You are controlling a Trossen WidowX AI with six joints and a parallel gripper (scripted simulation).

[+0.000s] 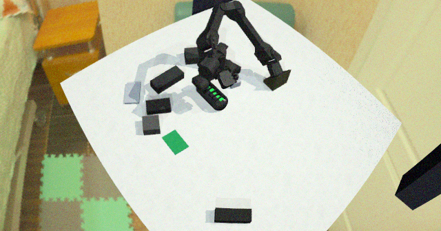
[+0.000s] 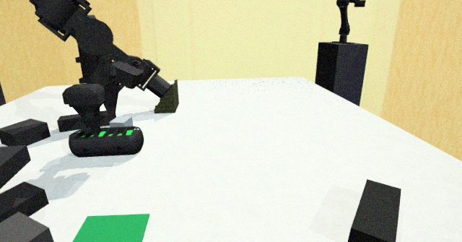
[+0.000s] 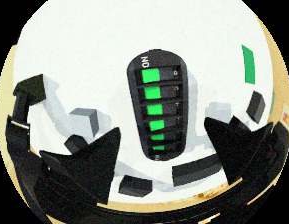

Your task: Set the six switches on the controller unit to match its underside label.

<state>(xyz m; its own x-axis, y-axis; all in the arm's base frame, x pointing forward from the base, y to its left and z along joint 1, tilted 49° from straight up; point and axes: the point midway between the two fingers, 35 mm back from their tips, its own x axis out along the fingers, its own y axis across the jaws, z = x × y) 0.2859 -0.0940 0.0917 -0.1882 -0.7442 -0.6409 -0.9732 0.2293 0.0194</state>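
My gripper tip is 13 cm past the small grey cube, 1 cm to the right of it and 5 cm above it. The rest, counted from my gripper tip: green card 26 cm ahead, 5 cm to the left, 7 cm below; then light grey plate 23 cm ahead, 26 cm to the right, 6 cm below.
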